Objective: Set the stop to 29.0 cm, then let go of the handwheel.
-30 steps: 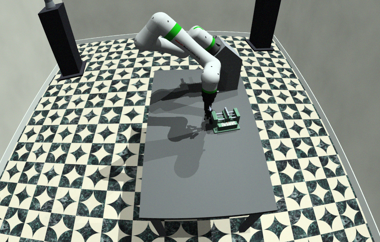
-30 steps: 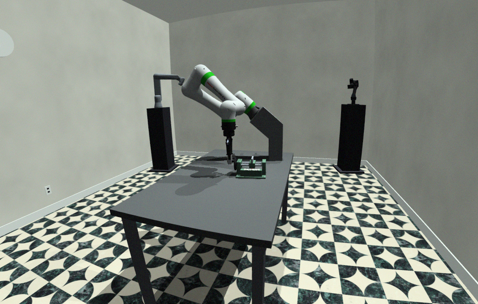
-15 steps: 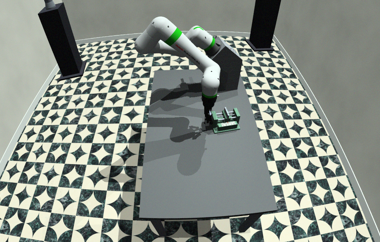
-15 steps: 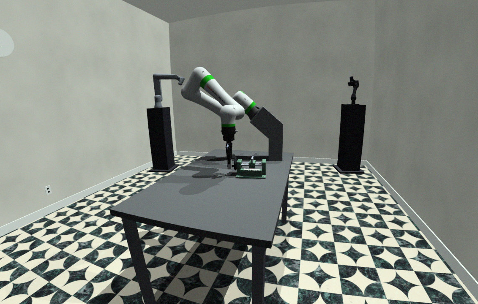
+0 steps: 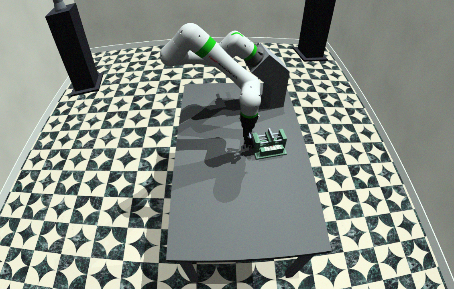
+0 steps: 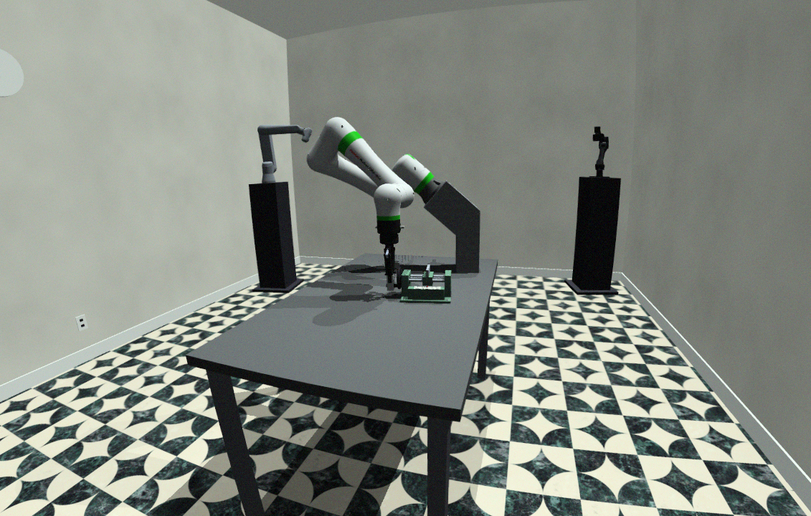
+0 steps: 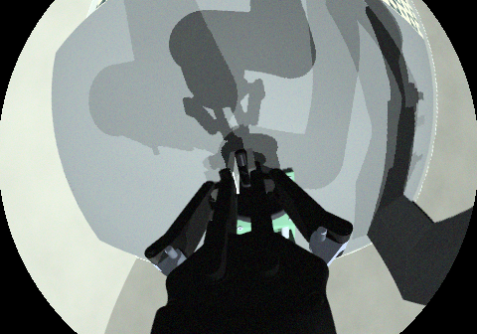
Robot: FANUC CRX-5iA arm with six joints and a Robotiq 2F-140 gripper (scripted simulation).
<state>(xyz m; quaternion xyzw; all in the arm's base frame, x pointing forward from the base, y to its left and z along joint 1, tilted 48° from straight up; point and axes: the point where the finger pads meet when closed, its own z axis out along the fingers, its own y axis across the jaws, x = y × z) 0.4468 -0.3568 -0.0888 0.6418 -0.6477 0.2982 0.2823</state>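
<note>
The black handwheel is 20 mm to the left of my hand and 10 mm below it. The rest, counted from my hand: green stop fixture (150 mm to the left, 30 mm above).
</note>
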